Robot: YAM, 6 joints.
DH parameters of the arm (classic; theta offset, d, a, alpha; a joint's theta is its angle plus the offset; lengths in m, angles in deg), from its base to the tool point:
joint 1: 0 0.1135 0.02 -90
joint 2: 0 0 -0.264 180
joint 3: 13.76 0 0.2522 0
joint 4: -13.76 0 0.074 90
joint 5: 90 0 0 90
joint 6: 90 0.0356 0 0
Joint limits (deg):
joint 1: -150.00..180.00
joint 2: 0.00..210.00
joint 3: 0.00..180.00
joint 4: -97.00..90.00
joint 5: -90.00..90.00
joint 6: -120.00..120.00
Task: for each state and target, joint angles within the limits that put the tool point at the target. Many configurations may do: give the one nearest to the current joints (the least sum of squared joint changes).
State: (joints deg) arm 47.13 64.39 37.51 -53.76 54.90 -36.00
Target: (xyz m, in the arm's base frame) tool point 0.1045 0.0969 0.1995
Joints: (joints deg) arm 54.53 57.59 34.04 -58.86 54.23 -36.00
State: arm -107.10 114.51 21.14 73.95 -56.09 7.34
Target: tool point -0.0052 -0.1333 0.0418
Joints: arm -107.29 110.87 0.00 54.89 -76.70 7.34
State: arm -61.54 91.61 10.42 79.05 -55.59 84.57
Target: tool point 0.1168 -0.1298 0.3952
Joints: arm -57.56 59.29 38.12 88.21 -54.40 84.57
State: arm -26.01 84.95 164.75 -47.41 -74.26 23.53
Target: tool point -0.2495 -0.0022 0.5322
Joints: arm 8.38 42.14 154.01 -86.02 -73.76 23.53
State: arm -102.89 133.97 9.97 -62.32 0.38 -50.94
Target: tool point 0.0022 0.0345 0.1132
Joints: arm -98.58 149.70 0.00 -52.80 4.79 -50.94
